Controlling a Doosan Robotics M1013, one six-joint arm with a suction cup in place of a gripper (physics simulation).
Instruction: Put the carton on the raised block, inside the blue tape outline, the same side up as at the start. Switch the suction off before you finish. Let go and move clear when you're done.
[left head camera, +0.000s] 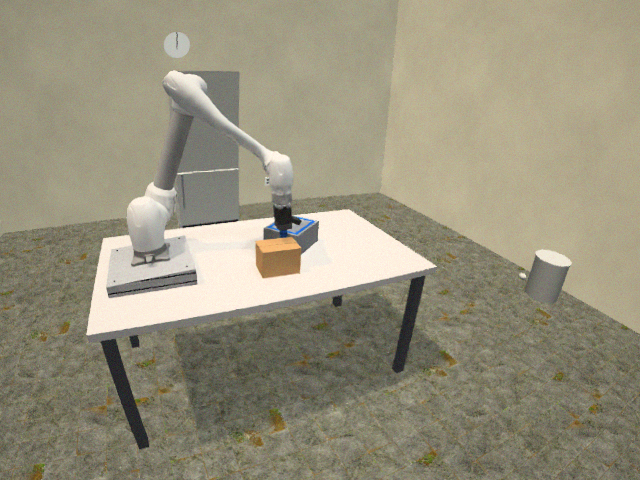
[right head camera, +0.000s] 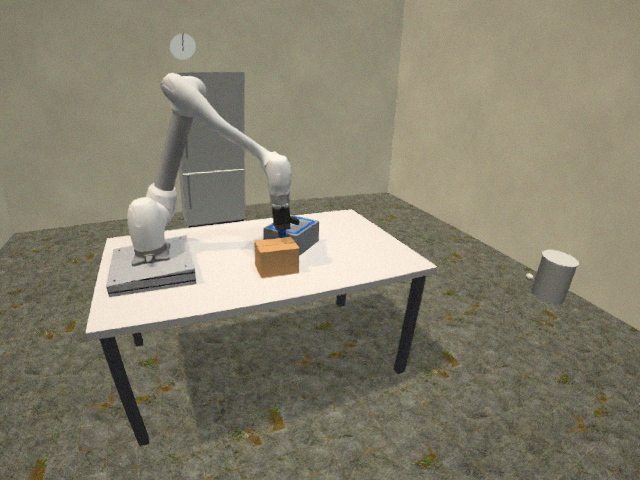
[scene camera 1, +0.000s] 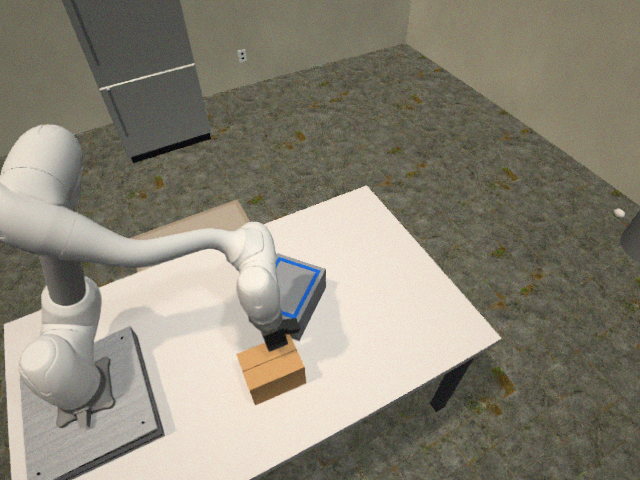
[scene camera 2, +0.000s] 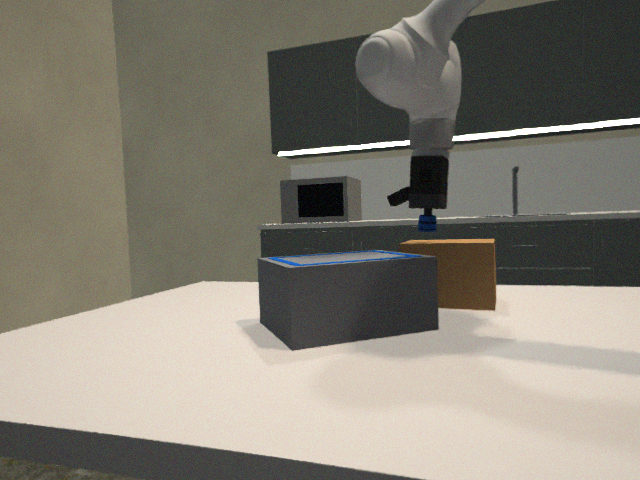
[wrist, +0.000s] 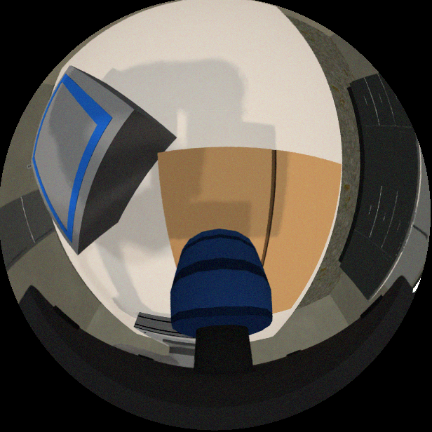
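Pixels of known places: hand at its tool point: (left head camera: 283, 236) (right head camera: 282, 236) (scene camera 2: 427, 231); arm's base at its link origin: (left head camera: 151, 255) (right head camera: 152, 255) (scene camera 1: 85, 391).
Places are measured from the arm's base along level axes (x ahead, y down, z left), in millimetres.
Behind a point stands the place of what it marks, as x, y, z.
Note:
The orange-brown carton (left head camera: 279, 259) @[572, -20, -224] (right head camera: 277, 259) @[571, -20, -225] (scene camera 1: 276, 379) @[581, -57, -223] (scene camera 2: 467, 276) @[539, 1, -95] (wrist: 310, 215) stands upright on the table, its seam on the top face. The raised grey block (left head camera: 306, 240) @[781, 8, 2] (right head camera: 307, 240) @[790, 12, 10] (scene camera 1: 312, 305) @[796, 8, 17] (scene camera 2: 361, 304) @[668, 11, 171] (wrist: 122, 170) stands beside it, with the blue tape outline (scene camera 1: 307, 293) @[786, -54, 32] (scene camera 2: 299, 264) @[751, -54, 210] (wrist: 103, 121) on its top. My blue suction cup (left head camera: 283, 234) (right head camera: 281, 234) (scene camera 2: 427, 223) (wrist: 221, 285) points down over the carton's top, near its block side. In scene camera 2 a small gap shows between cup and carton; the cup holds nothing. In scene camera 1 the cup is hidden.
The white table (left head camera: 217, 289) @[283, 66, -268] (scene camera 1: 206, 439) @[321, 67, -268] (scene camera 2: 155, 382) @[851, 66, 409] carries the arm's grey base plate (left head camera: 121, 268) @[-136, 8, -88] (scene camera 1: 124, 361) @[136, -8, 52] at its left. A tan surface (scene camera 1: 206, 219) shows behind the table. A fridge (scene camera 1: 155, 111) and a grey bin (left head camera: 546, 276) stand away from the table.

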